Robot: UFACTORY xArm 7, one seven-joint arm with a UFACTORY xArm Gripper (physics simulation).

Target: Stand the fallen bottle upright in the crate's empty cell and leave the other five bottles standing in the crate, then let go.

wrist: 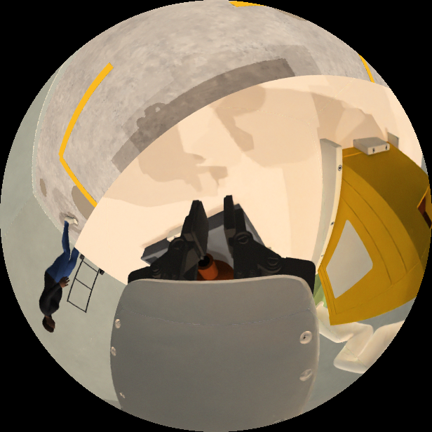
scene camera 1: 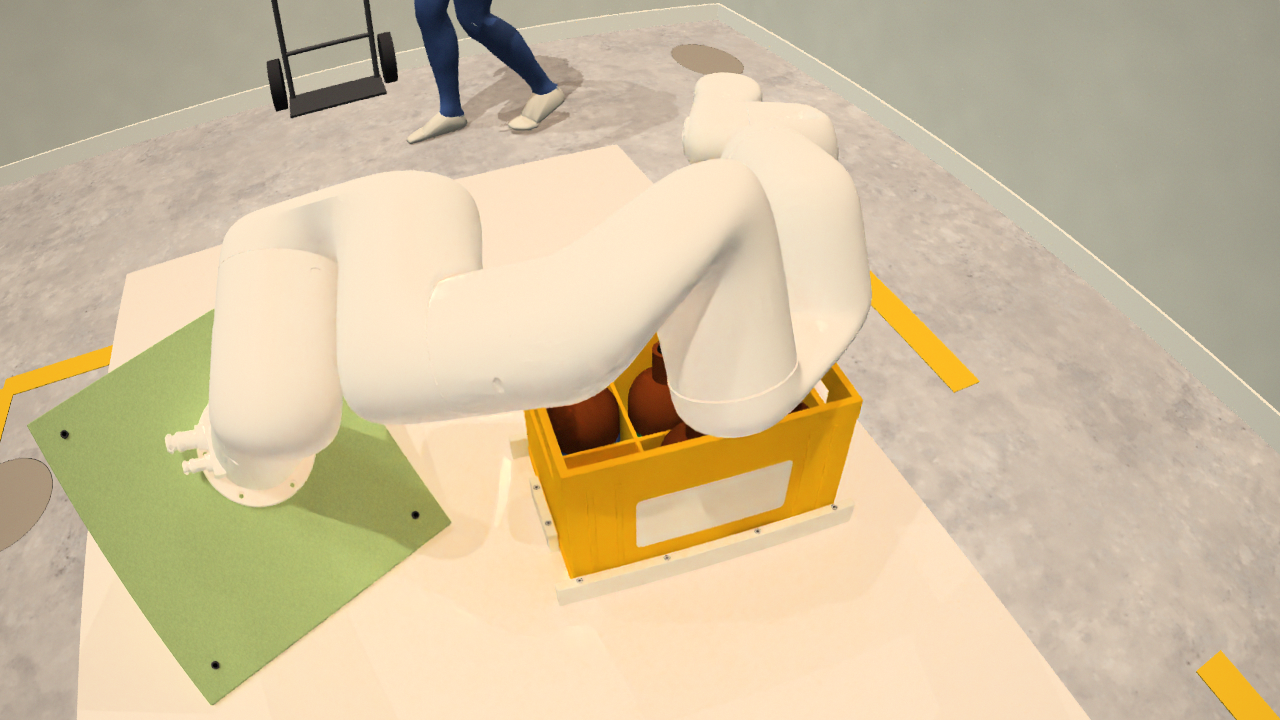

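Note:
My gripper [wrist: 215,210] has its two black fingers drawn close together, with a narrow gap between them and nothing held. The fallen bottle [wrist: 207,269], reddish-brown, lies in a grey tray [wrist: 161,246]; its open neck shows just beyond the fingers, partly covered by the left one, and its body is mostly hidden by the gripper housing. The yellow crate [scene camera 1: 597,523] [wrist: 395,200] stands to the right in the wrist view. In the scene view it holds brown bottles [scene camera 1: 586,422] [scene camera 1: 648,400]; the arm hides several cells, so the empty one cannot be made out. The arm also hides the gripper there.
White strips [scene camera 1: 707,553] [wrist: 330,200] with screws edge the crate's base on the pale table [scene camera 1: 760,626] [wrist: 260,175]. The arm base stands on a green board [scene camera 1: 295,573]. A person [scene camera 1: 487,53] [wrist: 57,280] and a hand truck [scene camera 1: 338,96] [wrist: 82,284] are beyond the table.

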